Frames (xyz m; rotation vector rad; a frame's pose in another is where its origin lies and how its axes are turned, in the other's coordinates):
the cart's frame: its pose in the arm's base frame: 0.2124 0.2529 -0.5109 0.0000 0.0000 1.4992
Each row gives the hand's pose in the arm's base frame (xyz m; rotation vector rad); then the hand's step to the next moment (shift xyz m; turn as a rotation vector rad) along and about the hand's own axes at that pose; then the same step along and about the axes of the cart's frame.
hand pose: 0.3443 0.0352 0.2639 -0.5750 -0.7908 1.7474
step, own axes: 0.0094 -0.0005 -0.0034 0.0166 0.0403 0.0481
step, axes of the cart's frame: 0.0098 0.0008 -0.0018 -0.0077 0.0644 0.0017
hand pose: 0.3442 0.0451 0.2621 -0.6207 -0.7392 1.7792
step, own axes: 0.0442 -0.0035 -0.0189 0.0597 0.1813 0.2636
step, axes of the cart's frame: 0.0465 0.0010 -0.0128 -0.0597 0.3174 0.0402
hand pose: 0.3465 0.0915 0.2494 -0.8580 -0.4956 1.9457
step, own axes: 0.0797 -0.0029 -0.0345 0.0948 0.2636 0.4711
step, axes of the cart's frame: 0.0705 0.0044 -0.0506 -0.0845 0.5292 0.1149
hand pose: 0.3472 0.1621 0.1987 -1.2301 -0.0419 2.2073
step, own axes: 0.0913 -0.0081 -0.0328 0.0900 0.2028 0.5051
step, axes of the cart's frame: 0.0451 0.0089 -0.0858 -0.0284 0.5283 0.1565
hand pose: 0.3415 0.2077 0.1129 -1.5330 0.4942 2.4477
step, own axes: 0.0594 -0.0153 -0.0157 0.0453 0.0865 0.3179
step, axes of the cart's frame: 0.0075 0.0081 -0.0623 0.0213 0.3159 0.1018
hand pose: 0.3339 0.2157 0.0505 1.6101 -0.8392 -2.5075
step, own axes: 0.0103 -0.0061 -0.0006 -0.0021 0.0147 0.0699
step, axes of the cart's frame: 0.0015 0.0028 -0.0116 0.0127 0.0634 0.0304
